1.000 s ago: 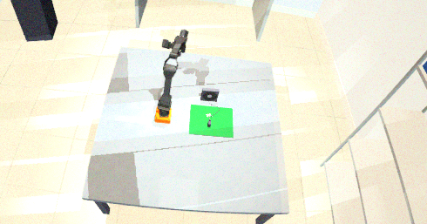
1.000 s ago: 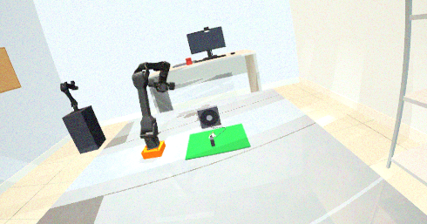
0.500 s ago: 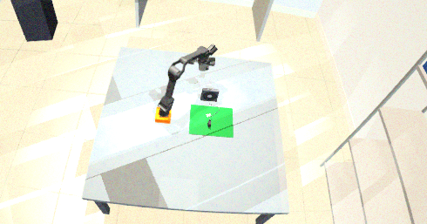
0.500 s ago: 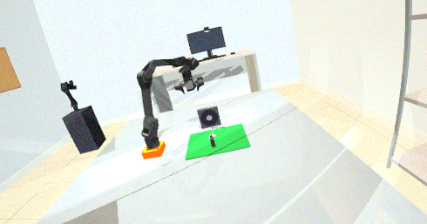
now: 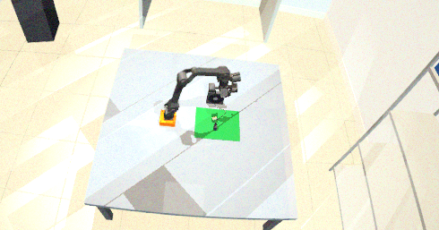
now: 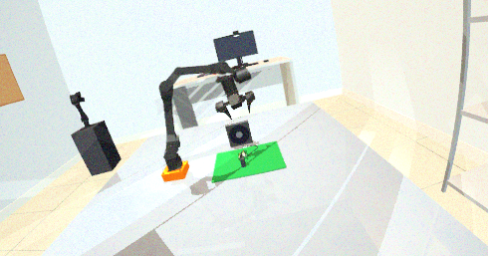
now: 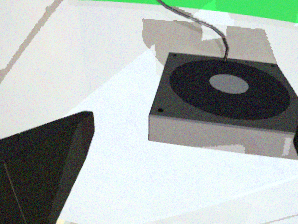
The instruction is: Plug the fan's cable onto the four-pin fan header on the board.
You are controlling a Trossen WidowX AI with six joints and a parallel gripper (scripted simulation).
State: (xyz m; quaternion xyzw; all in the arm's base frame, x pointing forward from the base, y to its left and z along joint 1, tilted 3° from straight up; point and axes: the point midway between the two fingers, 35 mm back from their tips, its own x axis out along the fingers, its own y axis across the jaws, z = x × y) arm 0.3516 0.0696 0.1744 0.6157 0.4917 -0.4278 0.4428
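Right now the dark fan plug is 50 mm behind my gripper tip, 180 mm to the right of it and 140 mm below it. Round my gripper tip: green circuit board: 30 mm behind, 140 mm to the right, 180 mm below; fan: 30 mm behind, 40 mm to the left, 100 mm below.
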